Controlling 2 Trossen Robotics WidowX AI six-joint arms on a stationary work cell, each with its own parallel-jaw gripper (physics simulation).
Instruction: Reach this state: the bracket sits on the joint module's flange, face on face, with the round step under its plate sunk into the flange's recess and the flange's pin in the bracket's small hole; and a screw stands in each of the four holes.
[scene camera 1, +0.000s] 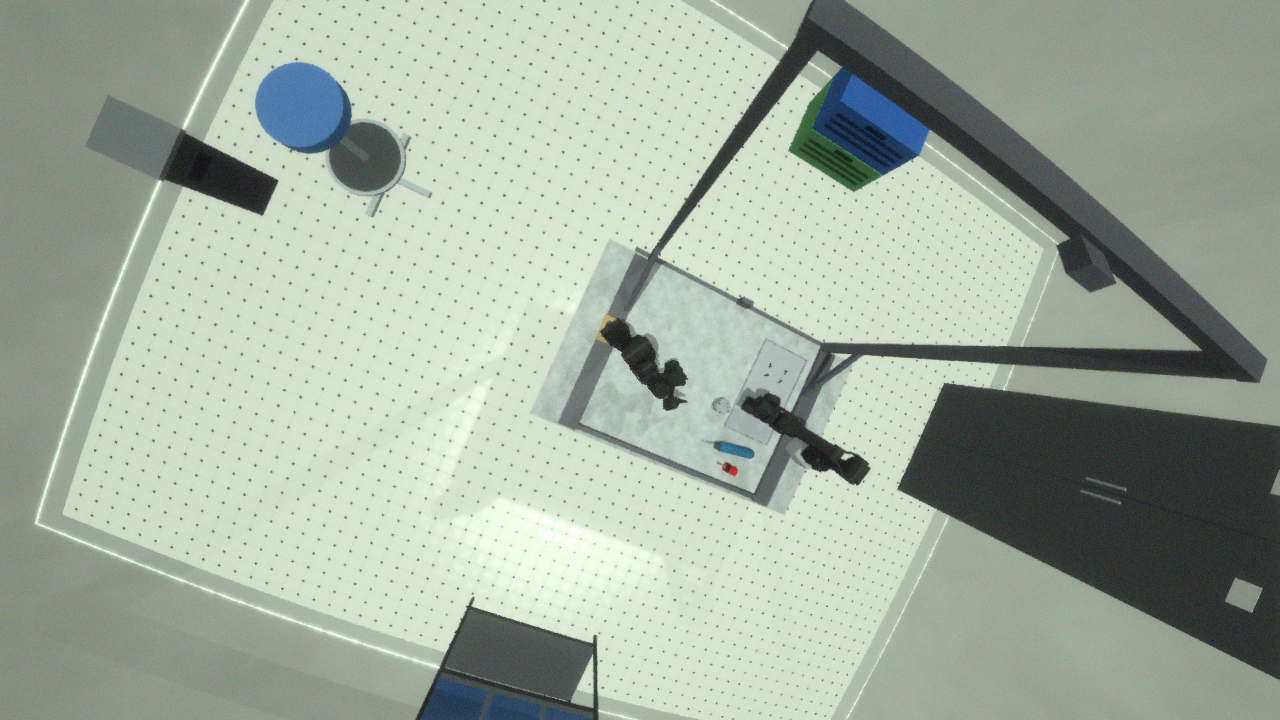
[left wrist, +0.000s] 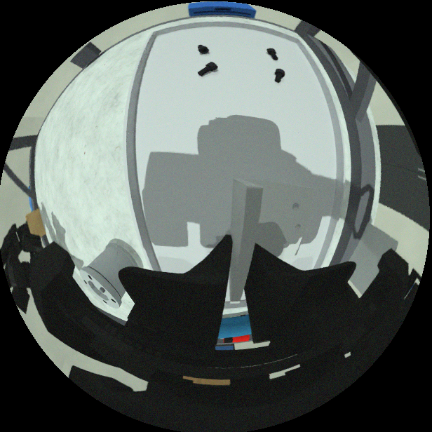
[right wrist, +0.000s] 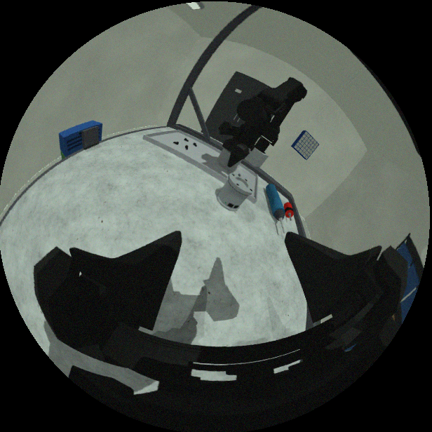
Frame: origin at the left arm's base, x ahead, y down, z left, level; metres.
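Seen in the pictures: right gripper, between the fingertips: (scene camera 1: 687, 390); left arm's base, origin of its link: (scene camera 1: 809, 454); right arm's base, origin of its link: (scene camera 1: 612, 331).
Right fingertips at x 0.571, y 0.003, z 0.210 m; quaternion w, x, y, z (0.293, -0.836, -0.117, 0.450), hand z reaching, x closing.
Observation:
Offsets run from my right fingertips to a thing's top centre. "spot": to the spot under its first point.
My left gripper (scene camera 1: 750, 404) (left wrist: 233, 239) is shut on the grey bracket (left wrist: 246, 200). It holds the bracket above the near part of the white tray (scene camera 1: 787, 353) (left wrist: 240, 100) (right wrist: 205, 152); the fingers hide part of it, and its plate blends with the shadow behind. The grey joint module {dx -0.169, dy +0.030, dz -0.069 m} (scene camera 1: 721, 404) (left wrist: 112, 260) (right wrist: 234, 194) stands upright beside the tray, its flange uncovered, with the bracket off to one side. Several black screws, among them one screw (left wrist: 208, 68) and another screw (left wrist: 279, 75), lie at the tray's far end. My right gripper (scene camera 1: 684, 389) (right wrist: 235, 237) is open and empty above the table.
A blue-handled tool {spot: dx -0.344, dy +0.054, dz +0.014 m} (scene camera 1: 733, 449) (left wrist: 235, 326) (right wrist: 275, 200) and a small red tool {dx -0.394, dy +0.060, dz +0.086 m} (scene camera 1: 729, 468) (right wrist: 288, 210) lie near the module. A dark frame post (scene camera 1: 723, 161) rises at the table's edge. Blue and green crates (scene camera 1: 872, 120) stand on the floor beyond.

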